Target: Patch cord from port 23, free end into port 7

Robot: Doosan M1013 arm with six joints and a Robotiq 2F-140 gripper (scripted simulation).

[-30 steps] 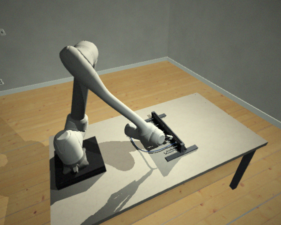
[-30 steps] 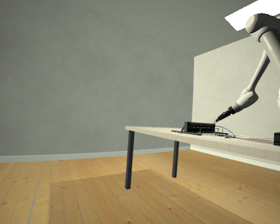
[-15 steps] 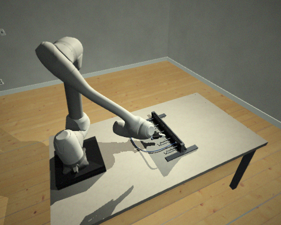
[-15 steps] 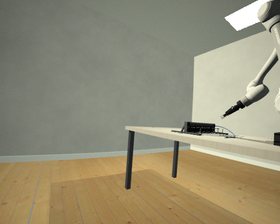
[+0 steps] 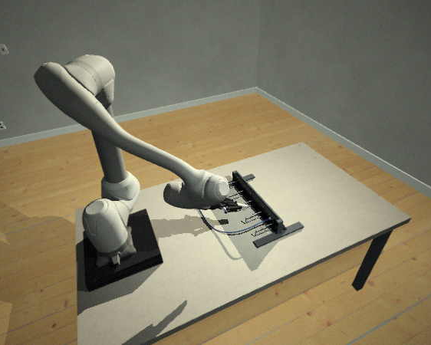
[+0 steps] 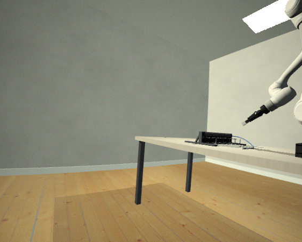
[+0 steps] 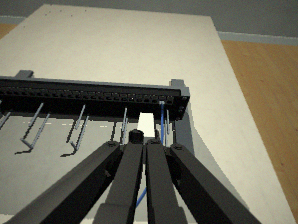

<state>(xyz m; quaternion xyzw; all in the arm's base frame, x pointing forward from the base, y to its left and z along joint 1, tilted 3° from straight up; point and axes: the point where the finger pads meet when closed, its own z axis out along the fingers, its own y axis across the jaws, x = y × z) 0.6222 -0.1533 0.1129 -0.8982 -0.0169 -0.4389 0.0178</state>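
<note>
Now: hand 310 mm to the right of the cord plug, 200 mm above it and 140 mm past it.
</note>
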